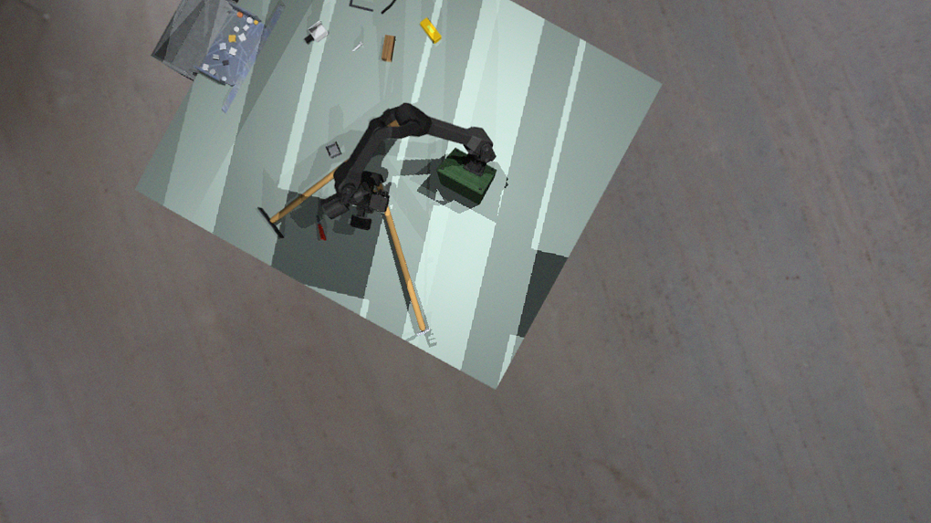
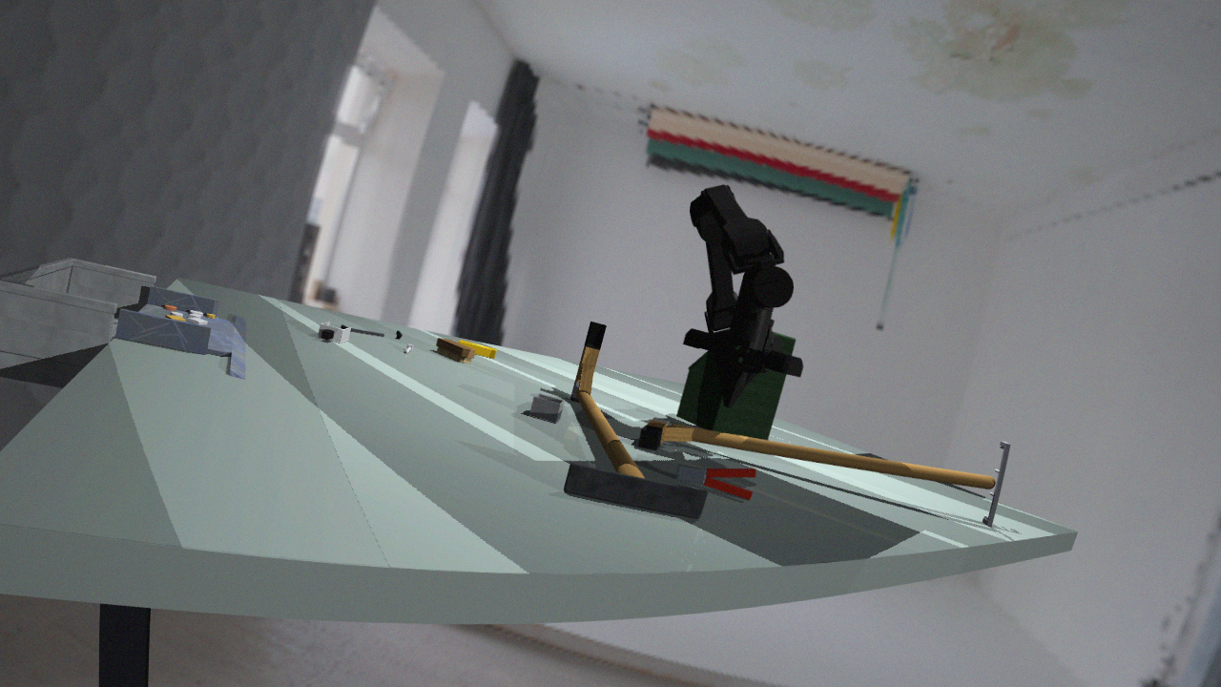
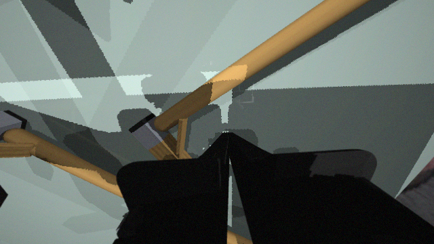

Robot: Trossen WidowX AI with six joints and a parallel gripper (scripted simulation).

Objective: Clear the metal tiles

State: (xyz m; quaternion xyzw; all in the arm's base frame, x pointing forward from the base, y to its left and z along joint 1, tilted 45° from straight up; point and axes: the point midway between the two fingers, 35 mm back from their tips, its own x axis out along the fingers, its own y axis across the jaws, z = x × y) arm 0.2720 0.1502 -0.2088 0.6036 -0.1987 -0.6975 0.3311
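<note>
Now: gripper tip 19 cm short of the long scraper, 4 cm to the left of it and 2 cm above it. Also, from my gripper tip: wooden block 55 cm to the right, 21 cm ahead, 7 cm below; then small grey box 23 cm ahead, 12 cm to the right, 7 cm below; then red-handled tool 16 cm ahead, 15 cm to the left, 7 cm below.
</note>
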